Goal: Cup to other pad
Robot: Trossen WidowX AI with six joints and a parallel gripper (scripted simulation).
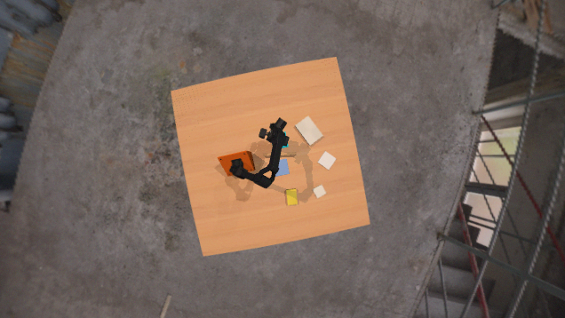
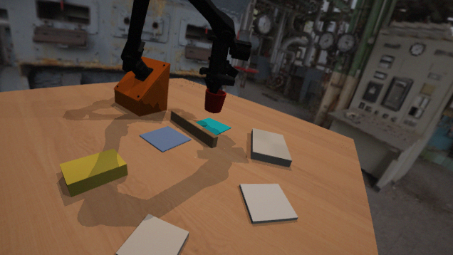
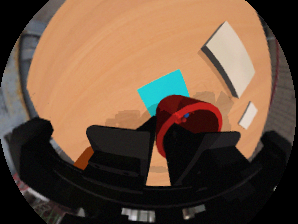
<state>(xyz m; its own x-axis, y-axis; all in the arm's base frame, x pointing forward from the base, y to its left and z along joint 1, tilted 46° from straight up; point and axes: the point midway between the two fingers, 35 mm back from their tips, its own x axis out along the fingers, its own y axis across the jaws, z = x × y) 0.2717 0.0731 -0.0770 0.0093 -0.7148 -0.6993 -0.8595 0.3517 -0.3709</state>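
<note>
Right now my gripper tip is 11 cm above the cyan pad, 3 cm short of it and 1 cm to the left of it. The rest, counted from my gripper tip: yellow block (43 cm to the right, 9 cm below, 3 cm ahead); then wooden bar (11 cm to the right, 9 cm below, 1 cm ahead); then red cup (3 cm ahead, 2 cm to the right).
</note>
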